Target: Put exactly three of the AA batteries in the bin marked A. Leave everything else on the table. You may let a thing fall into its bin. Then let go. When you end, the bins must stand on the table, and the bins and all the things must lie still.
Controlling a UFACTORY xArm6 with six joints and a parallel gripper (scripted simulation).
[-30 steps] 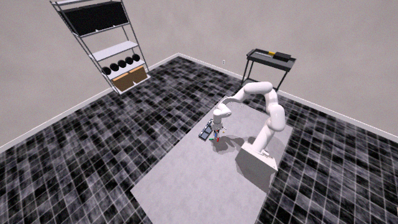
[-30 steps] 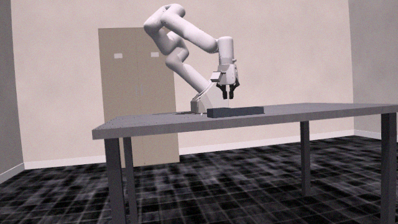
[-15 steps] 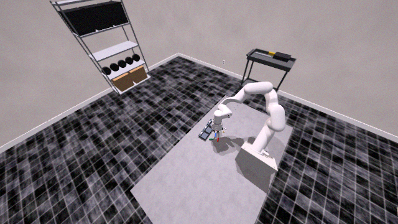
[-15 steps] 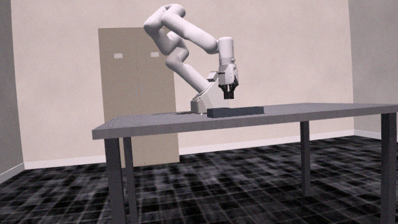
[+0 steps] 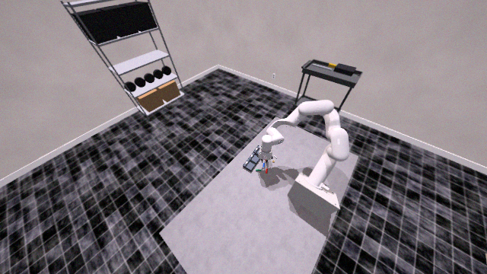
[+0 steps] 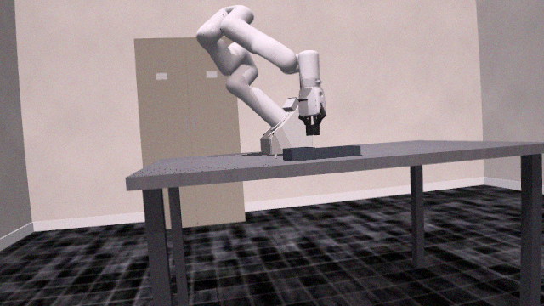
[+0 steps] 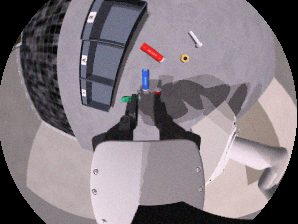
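Now: the blue AA battery 9 cm below my hand. Also, from my hand: green AA battery: 9 cm below, 6 cm to the left; then dark two-compartment bin: 10 cm ahead, 8 cm below, 1 cm to the left; then red battery: 9 cm below, 6 cm to the right, 3 cm ahead.
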